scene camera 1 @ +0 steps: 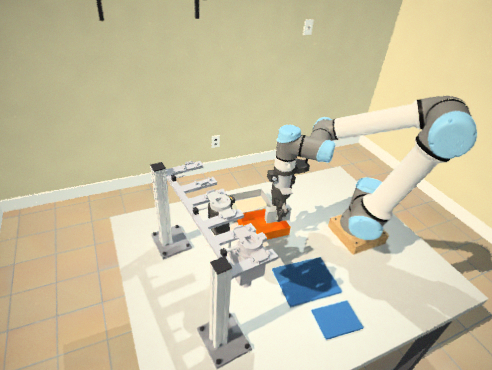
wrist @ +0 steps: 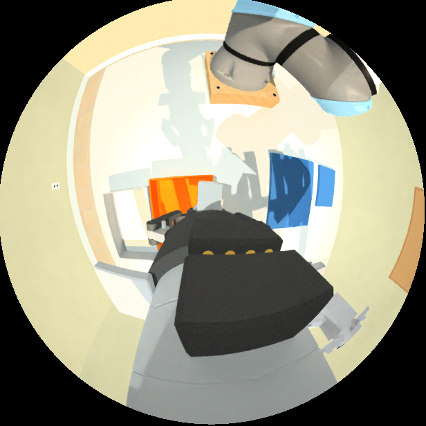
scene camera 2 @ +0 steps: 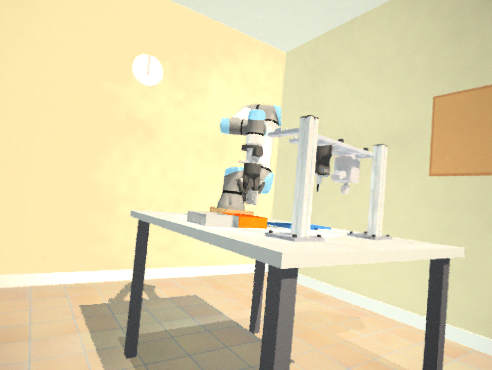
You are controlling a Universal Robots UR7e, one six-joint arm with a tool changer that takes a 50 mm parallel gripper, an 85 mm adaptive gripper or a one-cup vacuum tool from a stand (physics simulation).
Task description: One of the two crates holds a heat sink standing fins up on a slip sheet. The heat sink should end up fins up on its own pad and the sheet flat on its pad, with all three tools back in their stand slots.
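Places are measured from the arm's base along level axes (x ahead, y left, z up), in millimetres.
Pixels of known places: hand at its tool point: (scene camera 2: 252, 159); arm's base at its link origin: (scene camera 2: 230, 209).
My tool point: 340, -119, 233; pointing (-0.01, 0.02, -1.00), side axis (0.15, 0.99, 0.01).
Ahead of a thing's pixels: the offset from my tool point to its top centre, as dx, dy, dz. "spot": to the spot under its first point.
The arm carries the dark adaptive gripper (scene camera 1: 278, 212) (scene camera 2: 252, 192), shut on the light grey heat sink @[-3, +2, -135] (scene camera 1: 270, 215) (scene camera 2: 252, 198) (wrist: 210, 194) and holding it in the air, near the orange crate's robot-base side. Its fins are not clear. The grey crate @[+32, -191, -243] (scene camera 1: 252, 195) (scene camera 2: 205, 218) (wrist: 114, 222) has a cream surface inside, which looks like the slip sheet @[+23, -191, -281] (scene camera 1: 250, 204). The larger blue pad @[spot: +47, +296, -276] (scene camera 1: 300, 292) (wrist: 290, 190) and the smaller blue pad @[spot: -12, +436, -276] (scene camera 1: 337, 320) (wrist: 325, 186) lie flat and bare. The tool stand (scene camera 1: 162, 210) (scene camera 2: 304, 175) holds two tools.
The orange crate @[+25, -50, -243] (scene camera 1: 278, 230) (scene camera 2: 251, 221) stands beside the grey crate. A dark tool (scene camera 1: 219, 225) (scene camera 2: 324, 159) and a light grey tool @[+270, +282, +79] (scene camera 1: 250, 242) (scene camera 2: 346, 170) hang in the stand. The arm's wooden base plate (scene camera 1: 357, 242) is behind the pads.
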